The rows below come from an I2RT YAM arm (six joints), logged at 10 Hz.
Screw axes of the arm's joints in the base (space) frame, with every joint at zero. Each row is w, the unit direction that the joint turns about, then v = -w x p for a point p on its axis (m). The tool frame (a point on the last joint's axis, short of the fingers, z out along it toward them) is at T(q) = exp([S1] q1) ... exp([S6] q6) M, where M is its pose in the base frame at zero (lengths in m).
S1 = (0, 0, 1, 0.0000, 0.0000, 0.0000)
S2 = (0, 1, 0, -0.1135, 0.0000, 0.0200)
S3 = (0, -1, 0, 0.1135, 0.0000, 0.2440)
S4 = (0, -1, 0, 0.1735, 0.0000, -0.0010)
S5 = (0, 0, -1, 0.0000, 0.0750, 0.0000)
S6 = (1, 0, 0, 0.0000, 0.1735, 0.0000)
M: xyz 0.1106 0.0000 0.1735 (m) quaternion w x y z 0.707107 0 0.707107 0
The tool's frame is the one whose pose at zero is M.
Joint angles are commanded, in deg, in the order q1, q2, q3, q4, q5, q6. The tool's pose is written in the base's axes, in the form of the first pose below.
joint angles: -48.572 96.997 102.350 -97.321 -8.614 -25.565
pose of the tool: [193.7 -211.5 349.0 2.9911 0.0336 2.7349]
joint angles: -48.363 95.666 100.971 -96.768 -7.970 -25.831
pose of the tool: [190.8 -207.2 349.4 3.0052 0.0374 2.7440]
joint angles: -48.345 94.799 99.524 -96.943 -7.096 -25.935
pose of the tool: [187.4 -204.1 347.3 3.0133 0.0192 2.7468]
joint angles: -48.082 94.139 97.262 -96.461 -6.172 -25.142
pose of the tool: [185.9 -201.4 340.9 3.0194 -0.0071 2.7385]
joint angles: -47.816 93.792 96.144 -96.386 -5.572 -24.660
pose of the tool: [185.3 -199.3 337.8 3.0239 -0.0235 2.7354]
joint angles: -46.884 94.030 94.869 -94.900 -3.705 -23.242
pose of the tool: [189.6 -199.1 331.2 3.0542 -0.0396 2.7284]
